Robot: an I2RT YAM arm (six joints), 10 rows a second.
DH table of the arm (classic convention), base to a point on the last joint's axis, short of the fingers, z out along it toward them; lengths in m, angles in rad. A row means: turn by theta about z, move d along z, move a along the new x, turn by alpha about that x. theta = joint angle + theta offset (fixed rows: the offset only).
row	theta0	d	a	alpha
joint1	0	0.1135	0.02	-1.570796
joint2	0	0	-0.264	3.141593
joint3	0.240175	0	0.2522	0
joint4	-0.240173	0	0.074	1.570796
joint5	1.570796	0	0	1.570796
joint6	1.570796	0.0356	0	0
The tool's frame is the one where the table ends.
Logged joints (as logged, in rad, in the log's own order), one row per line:
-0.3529, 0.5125, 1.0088, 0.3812, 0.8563, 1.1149
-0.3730, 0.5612, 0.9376, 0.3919, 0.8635, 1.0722
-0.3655, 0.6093, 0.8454, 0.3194, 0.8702, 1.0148
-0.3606, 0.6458, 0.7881, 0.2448, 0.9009, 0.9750
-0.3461, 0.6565, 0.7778, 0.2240, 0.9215, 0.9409
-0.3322, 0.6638, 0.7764, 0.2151, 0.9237, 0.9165
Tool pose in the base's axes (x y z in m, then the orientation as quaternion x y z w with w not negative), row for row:
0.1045, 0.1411, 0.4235, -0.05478, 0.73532, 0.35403, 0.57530
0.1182, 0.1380, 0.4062, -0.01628, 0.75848, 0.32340, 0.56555
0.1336, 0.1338, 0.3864, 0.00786, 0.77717, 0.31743, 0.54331
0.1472, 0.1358, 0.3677, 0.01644, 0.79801, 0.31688, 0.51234
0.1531, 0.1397, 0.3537, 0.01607, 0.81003, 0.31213, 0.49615
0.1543, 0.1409, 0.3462, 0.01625, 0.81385, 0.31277, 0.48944
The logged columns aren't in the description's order. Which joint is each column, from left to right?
Columns, left to right: joint4, joint6, joint1, joint5, joint2, joint3.
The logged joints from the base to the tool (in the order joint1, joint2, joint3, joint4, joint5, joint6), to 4 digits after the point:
1.0088, 0.8563, 1.1149, -0.3529, 0.3812, 0.5125
0.9376, 0.8635, 1.0722, -0.3730, 0.3919, 0.5612
0.8454, 0.8702, 1.0148, -0.3655, 0.3194, 0.6093
0.7881, 0.9009, 0.9750, -0.3606, 0.2448, 0.6458
0.7778, 0.9215, 0.9409, -0.3461, 0.2240, 0.6565
0.7764, 0.9237, 0.9165, -0.3322, 0.2151, 0.6638

